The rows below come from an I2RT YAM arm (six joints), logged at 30 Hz.
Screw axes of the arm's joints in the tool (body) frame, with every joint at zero. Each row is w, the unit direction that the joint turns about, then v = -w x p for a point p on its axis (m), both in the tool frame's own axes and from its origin. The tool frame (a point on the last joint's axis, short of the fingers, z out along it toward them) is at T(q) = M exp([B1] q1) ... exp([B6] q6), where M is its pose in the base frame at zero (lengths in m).
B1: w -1 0 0 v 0 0.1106 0
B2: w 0 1 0 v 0.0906 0 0.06
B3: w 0 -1 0 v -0.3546 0 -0.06
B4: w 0 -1 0 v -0.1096 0 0
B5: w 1 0 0 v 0 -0.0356 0
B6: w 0 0 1 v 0 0 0
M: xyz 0.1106 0 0.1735 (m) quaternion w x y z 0.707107 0 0.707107 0
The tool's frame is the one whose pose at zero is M.
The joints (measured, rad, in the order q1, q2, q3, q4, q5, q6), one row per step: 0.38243 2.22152 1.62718 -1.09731 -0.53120 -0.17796; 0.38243 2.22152 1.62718 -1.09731 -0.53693 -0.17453; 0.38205 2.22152 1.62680 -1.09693 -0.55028 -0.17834; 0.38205 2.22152 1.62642 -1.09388 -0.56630 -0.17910; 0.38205 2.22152 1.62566 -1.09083 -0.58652 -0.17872; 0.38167 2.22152 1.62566 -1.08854 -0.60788 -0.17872; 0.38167 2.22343 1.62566 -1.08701 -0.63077 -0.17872; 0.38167 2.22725 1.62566 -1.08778 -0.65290 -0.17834; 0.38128 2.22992 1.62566 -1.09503 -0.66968 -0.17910; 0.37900 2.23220 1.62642 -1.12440 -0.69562 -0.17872
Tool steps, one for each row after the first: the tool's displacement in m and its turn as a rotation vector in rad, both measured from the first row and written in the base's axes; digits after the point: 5 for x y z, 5 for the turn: -0.00005 0.00017 0.00010 0.00430 0.00361 -0.00362; -0.00015 0.00040 0.00026 0.01768 0.00690 -0.00236; -0.00007 0.00096 0.00043 0.03366 0.01001 -0.00360; -0.00009 0.00160 0.00062 0.05304 0.01554 -0.00627; 0.00000 0.00215 0.00101 0.07359 0.02132 -0.00909; -0.00002 0.00285 0.00073 0.09454 0.03014 -0.01179; -0.00021 0.00346 -0.00026 0.11308 0.04275 -0.01498; -0.00091 0.00351 -0.00083 0.12502 0.05773 -0.01743; -0.00328 0.00235 -0.00053 0.13712 0.09582 -0.02577
